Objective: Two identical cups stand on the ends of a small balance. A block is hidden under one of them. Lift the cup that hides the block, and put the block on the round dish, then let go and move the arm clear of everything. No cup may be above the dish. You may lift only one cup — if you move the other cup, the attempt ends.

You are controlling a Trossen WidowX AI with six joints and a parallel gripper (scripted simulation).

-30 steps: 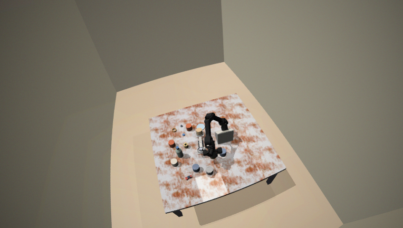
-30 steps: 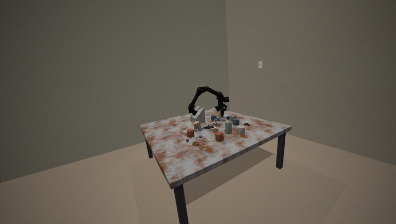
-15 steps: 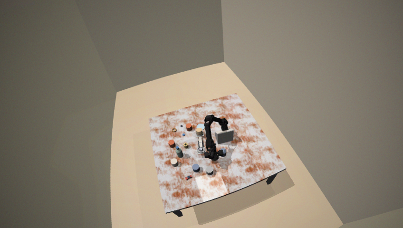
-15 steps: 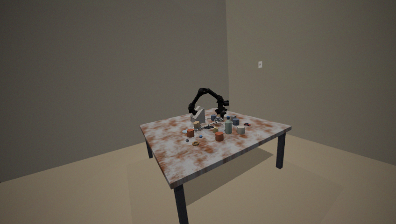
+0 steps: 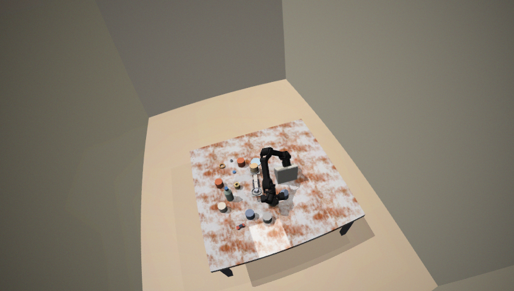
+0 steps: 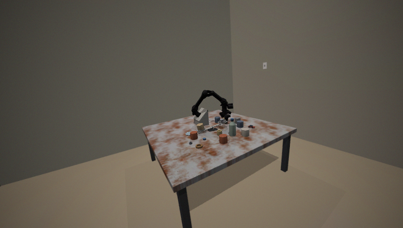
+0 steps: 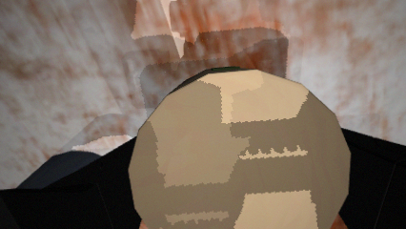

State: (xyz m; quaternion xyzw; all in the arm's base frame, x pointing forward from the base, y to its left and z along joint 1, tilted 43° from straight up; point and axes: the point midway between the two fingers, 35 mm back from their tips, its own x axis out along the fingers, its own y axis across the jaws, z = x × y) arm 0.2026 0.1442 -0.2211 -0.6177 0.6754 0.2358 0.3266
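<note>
Right now the pale blue round dish is 480 mm to the right of my gripper tip, 30 mm ahead of it and 20 mm below it. Also, from my gripper tip: bottle (340 mm ahead, 160 mm to the right, 90 mm above).
</note>
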